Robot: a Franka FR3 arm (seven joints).
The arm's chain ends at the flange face. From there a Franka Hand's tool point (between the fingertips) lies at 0.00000 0.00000 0.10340 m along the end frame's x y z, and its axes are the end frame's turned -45 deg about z.
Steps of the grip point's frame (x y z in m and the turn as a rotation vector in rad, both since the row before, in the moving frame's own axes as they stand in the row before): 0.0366, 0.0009, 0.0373, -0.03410, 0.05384, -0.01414; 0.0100, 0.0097, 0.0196, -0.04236, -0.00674, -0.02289; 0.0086, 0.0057, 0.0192, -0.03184, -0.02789, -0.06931; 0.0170, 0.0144, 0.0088, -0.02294, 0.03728, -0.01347; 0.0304, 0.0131, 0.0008, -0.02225, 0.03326, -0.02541; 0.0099, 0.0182, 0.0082, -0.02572, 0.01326, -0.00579
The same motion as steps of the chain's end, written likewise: 0.0201, -0.0238, 0.0375, 0.01396, 0.06218, -0.01414; 0.0113, -0.0038, 0.0197, -0.03472, 0.02519, -0.02289; 0.0097, -0.0064, 0.0193, -0.04224, 0.00279, -0.06931; 0.0178, -0.0008, 0.0089, 0.01014, 0.04258, -0.01347; 0.0267, -0.0114, 0.0009, 0.00779, 0.03925, -0.02541; 0.0170, 0.0050, 0.0082, -0.00881, 0.02756, -0.00579
